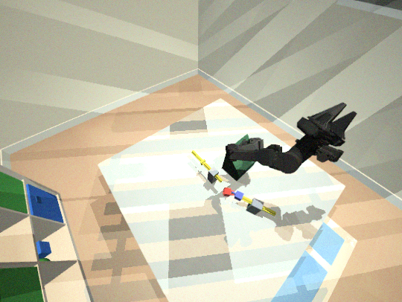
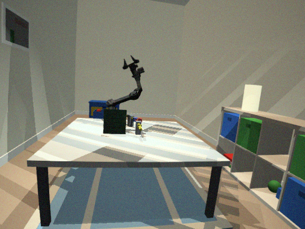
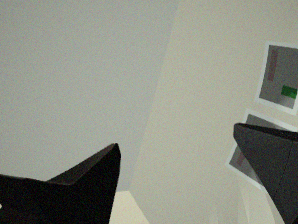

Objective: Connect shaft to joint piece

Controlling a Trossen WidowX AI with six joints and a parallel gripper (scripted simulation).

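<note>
Now: the red joint piece 13 cm ahead of my gripper tip, 16 cm to the right of it and 65 cm below it.
</note>
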